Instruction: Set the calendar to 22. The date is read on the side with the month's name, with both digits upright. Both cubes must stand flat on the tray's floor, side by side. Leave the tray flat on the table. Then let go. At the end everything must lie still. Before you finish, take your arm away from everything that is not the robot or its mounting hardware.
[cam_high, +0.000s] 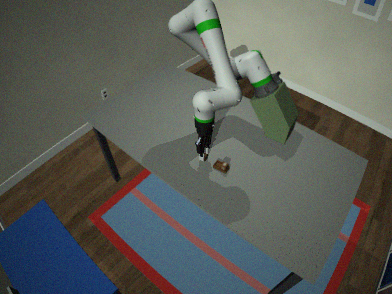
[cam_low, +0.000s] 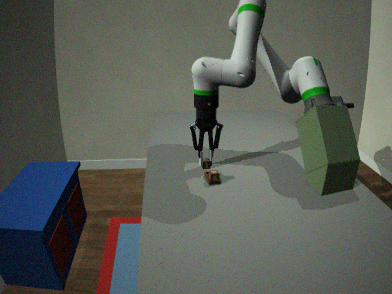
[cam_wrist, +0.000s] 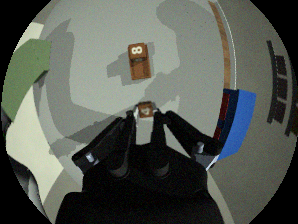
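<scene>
Now: hand 11 cm to the right of the tray, 3 cm above it and 2 cm past it.
</scene>
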